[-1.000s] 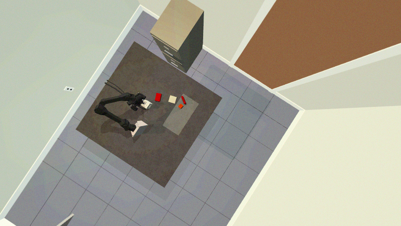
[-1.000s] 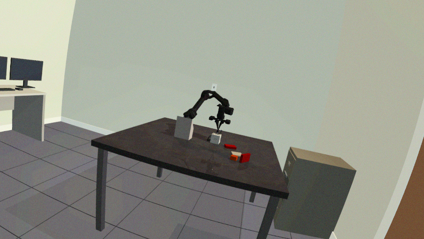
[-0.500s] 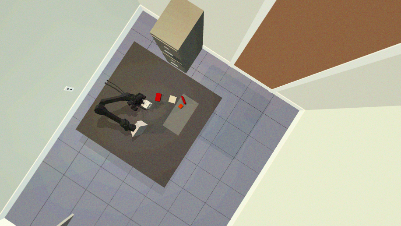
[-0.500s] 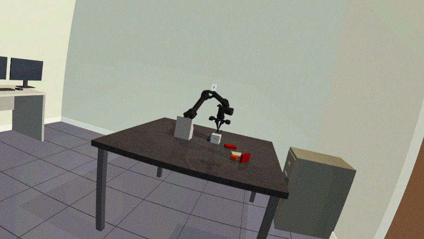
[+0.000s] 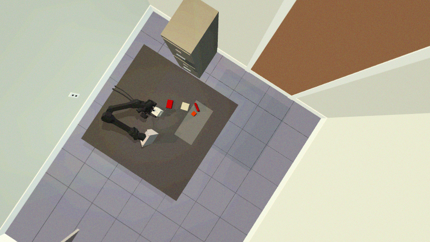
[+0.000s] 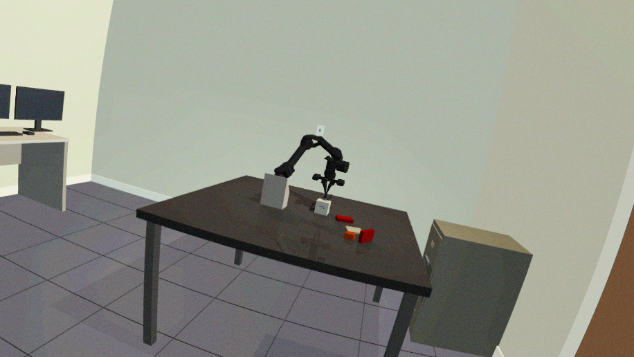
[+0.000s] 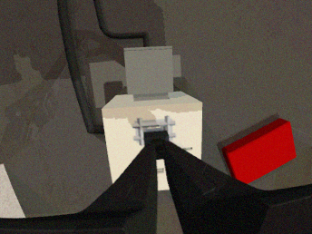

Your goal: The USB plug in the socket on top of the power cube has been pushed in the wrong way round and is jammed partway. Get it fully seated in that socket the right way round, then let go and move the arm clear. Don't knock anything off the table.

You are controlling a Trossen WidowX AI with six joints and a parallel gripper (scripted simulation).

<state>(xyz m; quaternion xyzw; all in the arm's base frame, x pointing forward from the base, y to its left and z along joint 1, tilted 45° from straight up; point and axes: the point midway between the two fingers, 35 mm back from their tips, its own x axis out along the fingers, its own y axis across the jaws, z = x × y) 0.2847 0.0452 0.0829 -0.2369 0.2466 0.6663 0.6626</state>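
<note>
The grey framed socket is 5 cm below my gripper tip. Also, from my gripper tip: small orange block: 36 cm to the right, 21 cm ahead, 10 cm below; then dark USB plug: 2 cm below; then cream block: 23 cm to the right, 22 cm ahead, 11 cm below.
</note>
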